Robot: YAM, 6 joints.
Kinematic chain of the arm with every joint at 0, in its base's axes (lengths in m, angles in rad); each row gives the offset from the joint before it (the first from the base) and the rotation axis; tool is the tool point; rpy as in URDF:
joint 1: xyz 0 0 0.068 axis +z
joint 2: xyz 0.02 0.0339 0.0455 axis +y
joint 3: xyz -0.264 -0.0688 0 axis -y
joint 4: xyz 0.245 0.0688 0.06 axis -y
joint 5: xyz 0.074 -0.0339 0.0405 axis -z
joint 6: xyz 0.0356 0 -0.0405 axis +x
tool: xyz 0 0 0 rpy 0 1.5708 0
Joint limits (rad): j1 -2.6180..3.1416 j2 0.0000..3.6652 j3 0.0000..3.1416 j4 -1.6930..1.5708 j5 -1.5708..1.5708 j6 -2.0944..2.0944
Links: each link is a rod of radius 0.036 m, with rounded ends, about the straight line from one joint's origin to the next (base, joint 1, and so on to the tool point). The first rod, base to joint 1, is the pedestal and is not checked.
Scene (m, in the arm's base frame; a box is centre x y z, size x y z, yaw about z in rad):
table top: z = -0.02
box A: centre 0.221 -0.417 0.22 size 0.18 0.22 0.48 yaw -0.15
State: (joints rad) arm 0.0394 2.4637 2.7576 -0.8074 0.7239 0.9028
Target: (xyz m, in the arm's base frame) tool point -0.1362 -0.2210 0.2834
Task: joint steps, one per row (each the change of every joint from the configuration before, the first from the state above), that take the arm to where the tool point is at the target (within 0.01 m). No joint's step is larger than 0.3 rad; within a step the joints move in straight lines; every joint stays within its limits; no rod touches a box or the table.
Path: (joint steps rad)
1: -0.2521 -0.2797 -0.1814 0.2279 0.0837 -0.0895
2: -0.2522 -0.2796 -0.1813 0.2280 0.0837 -0.0895
3: -0.2521 -0.2797 -0.1814 0.2279 0.0838 -0.0895
4: -0.2521 -0.2796 -0.1814 0.2279 0.0837 -0.0894
5: -0.2522 -0.2797 -0.1814 0.2280 0.0837 -0.0895
6: -0.1149 0.0772 -0.0679 -0.2726 -0.0503 0.0639
7: -0.1148 0.0772 -0.0680 -0.2725 -0.0503 0.0639
8: -0.1149 0.0772 -0.0679 -0.2726 -0.0503 0.0639
9: -0.1149 0.0772 -0.0680 -0.2725 -0.0503 0.0639
10: -0.1149 0.0772 -0.0679 -0.2726 -0.0503 0.0640
11: -0.1149 0.0772 -0.0680 -0.2725 -0.0502 0.0639
12: -0.1149 0.0772 -0.0679 -0.2726 -0.0503 0.0639

